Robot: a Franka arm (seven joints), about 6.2 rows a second.
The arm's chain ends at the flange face. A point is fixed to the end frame.
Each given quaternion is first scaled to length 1.
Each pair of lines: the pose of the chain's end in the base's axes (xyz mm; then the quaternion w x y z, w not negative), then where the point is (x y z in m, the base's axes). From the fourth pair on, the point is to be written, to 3 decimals.
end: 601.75 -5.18 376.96 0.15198 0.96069 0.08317 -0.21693
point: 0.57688 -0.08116 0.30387
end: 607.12 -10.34 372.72 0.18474 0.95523 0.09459 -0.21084
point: 0.58611 -0.09137 0.30398
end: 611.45 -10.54 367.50 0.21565 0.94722 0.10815 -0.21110
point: 0.59361 -0.09610 0.30351
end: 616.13 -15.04 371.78 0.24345 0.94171 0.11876 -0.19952
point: 0.603 -0.104 0.312
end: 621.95 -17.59 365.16 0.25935 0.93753 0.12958 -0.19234
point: 0.612 -0.109 0.307
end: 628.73 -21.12 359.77 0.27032 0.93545 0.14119 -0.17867
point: 0.623 -0.113 0.303
